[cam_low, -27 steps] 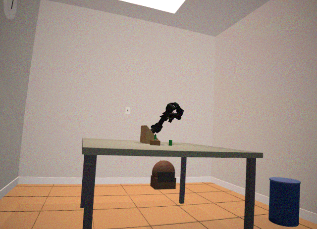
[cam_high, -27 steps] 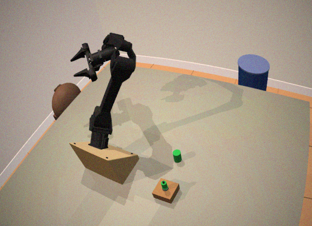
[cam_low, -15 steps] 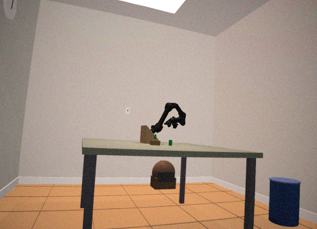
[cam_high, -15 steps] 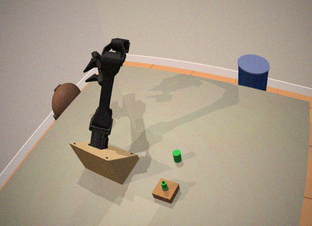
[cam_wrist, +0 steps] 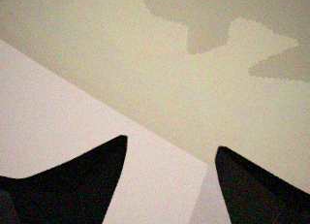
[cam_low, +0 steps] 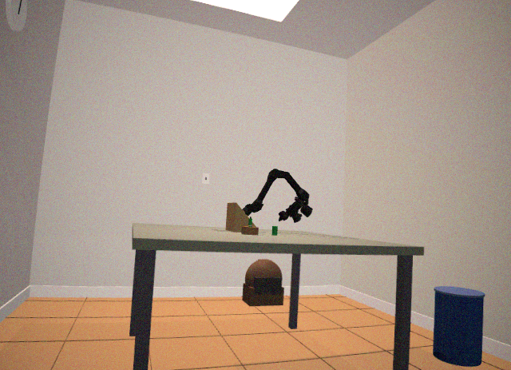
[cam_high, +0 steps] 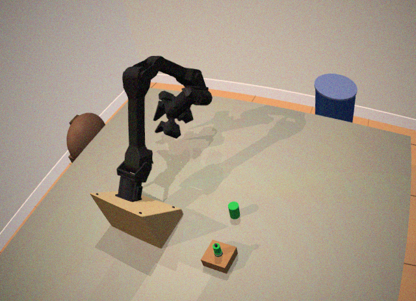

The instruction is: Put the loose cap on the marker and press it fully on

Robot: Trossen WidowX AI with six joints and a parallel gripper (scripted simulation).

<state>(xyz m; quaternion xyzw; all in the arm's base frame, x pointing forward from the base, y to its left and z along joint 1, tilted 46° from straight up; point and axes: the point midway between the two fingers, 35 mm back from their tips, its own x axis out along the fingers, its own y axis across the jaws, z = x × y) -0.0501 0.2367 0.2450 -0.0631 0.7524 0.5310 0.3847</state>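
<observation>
Right now the green cap is 370 mm ahead of my gripper tip, 250 mm to the right of it and 60 mm below it. From my gripper tip the other things lie so: holder block (380 mm ahead, 410 mm to the right, 60 mm below).
</observation>
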